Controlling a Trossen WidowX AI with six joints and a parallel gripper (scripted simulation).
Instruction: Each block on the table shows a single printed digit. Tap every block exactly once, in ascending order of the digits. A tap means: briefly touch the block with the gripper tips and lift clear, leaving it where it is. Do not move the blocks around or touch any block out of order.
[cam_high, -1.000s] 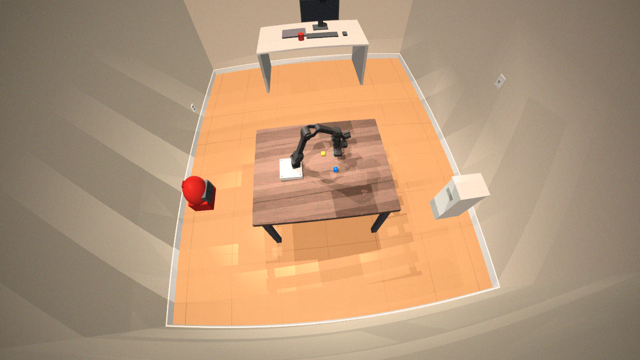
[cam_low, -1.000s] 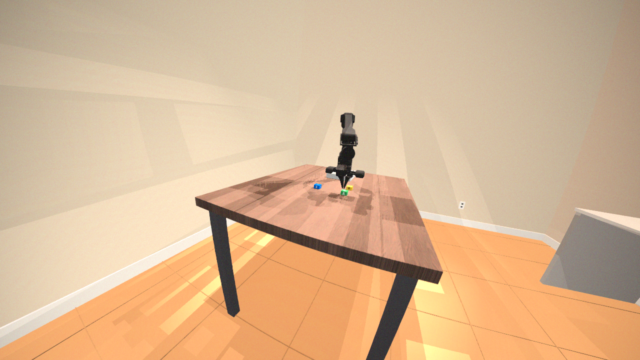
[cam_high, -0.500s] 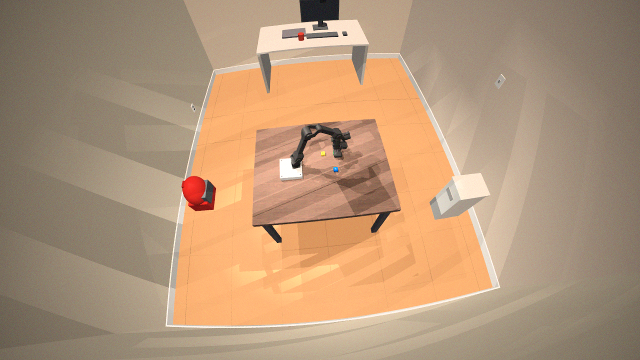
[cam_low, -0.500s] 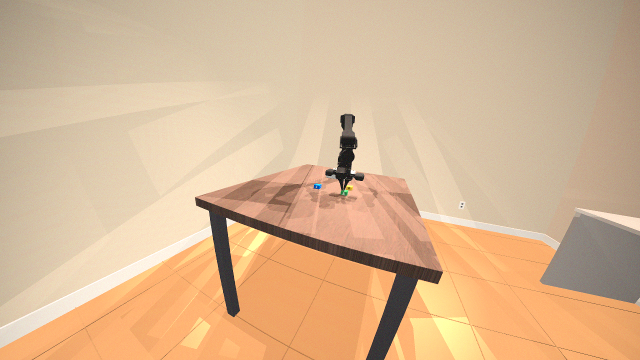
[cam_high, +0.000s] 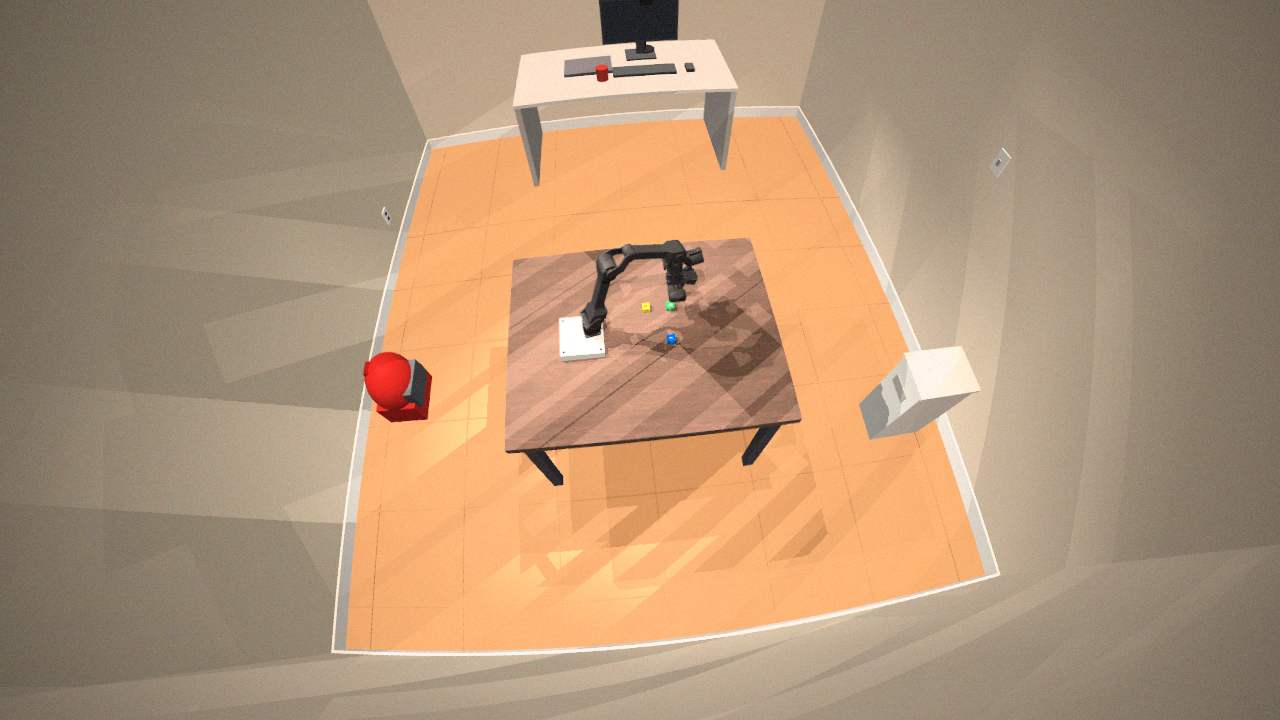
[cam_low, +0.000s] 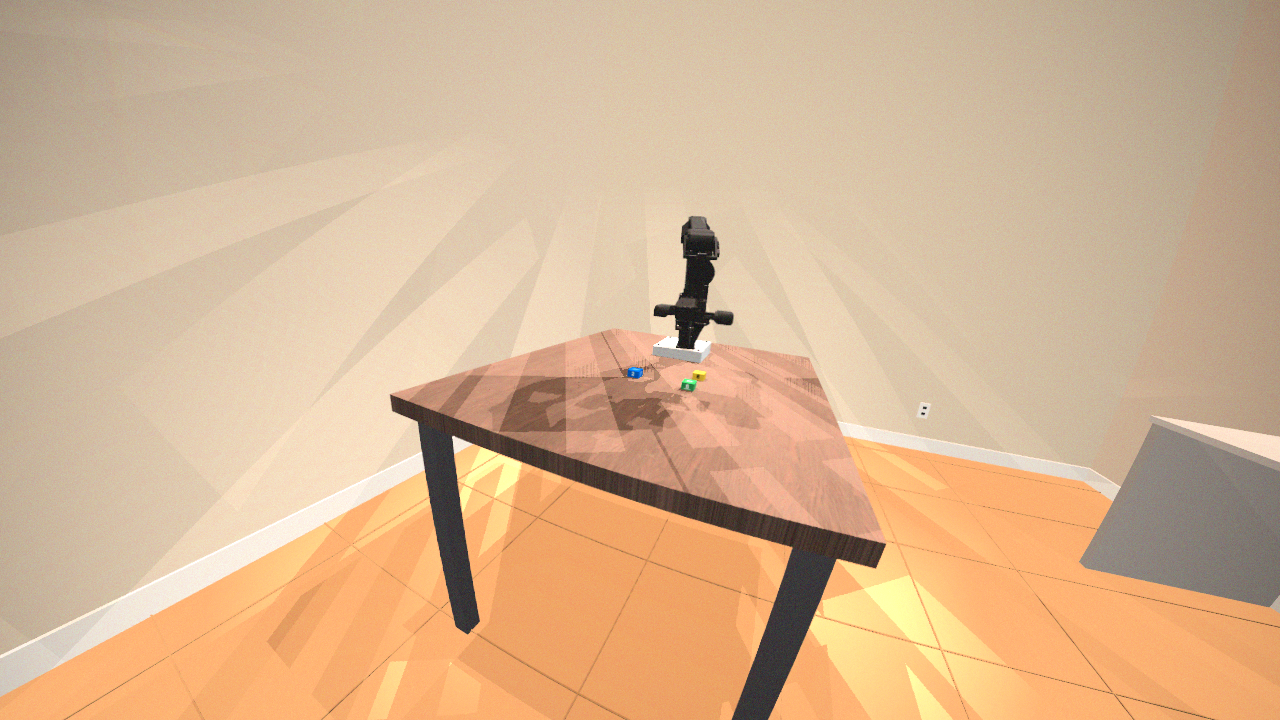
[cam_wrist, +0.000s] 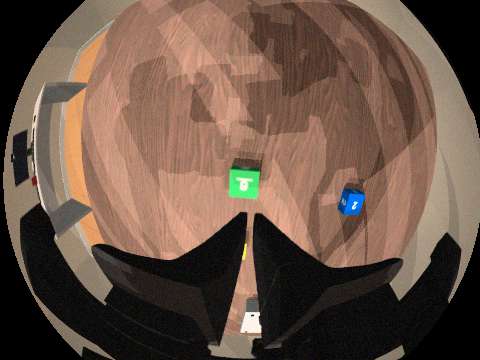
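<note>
My gripper tip is 10 cm past the yellow block, 9 cm above it and 3 cm to the right of it. Also, from my gripper tip: blue block 14 cm to the right, 9 cm below, 6 cm behind; then green block 9 cm below, 1 cm to the left, 1 cm behind.
</note>
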